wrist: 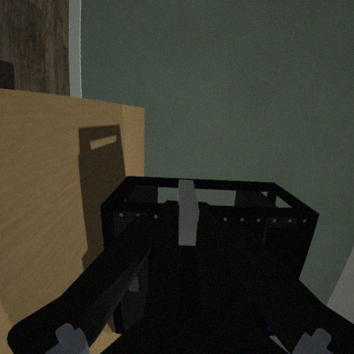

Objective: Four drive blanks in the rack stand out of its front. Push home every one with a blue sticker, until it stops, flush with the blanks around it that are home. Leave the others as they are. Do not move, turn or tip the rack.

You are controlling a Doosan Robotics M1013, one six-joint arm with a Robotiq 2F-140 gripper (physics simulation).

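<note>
The black rack (240, 183) stands in the lower middle of the wrist view, its open top frame and a row of small pale dots along its near top edge showing. My gripper (184, 192) is shut and empty; its pale grey tips overlap the rack's top edge in the view, and whether they touch it cannot be told. A dark drive blank (133, 300) with a small grey patch shows at the left of the rack. A small blue sticker (268, 328) shows low at the right, beside the gripper's linkage. The fingers and deep shadow hide most of the blanks, so which stand out cannot be told.
A light wooden table top (40, 175) lies at the left, with the rack's dark shadow (100, 180) across it. A green-grey surface (225, 90) spreads behind and to the right. A dark brown wood surface (37, 50) and a pale strip (74, 50) show at the upper left.
</note>
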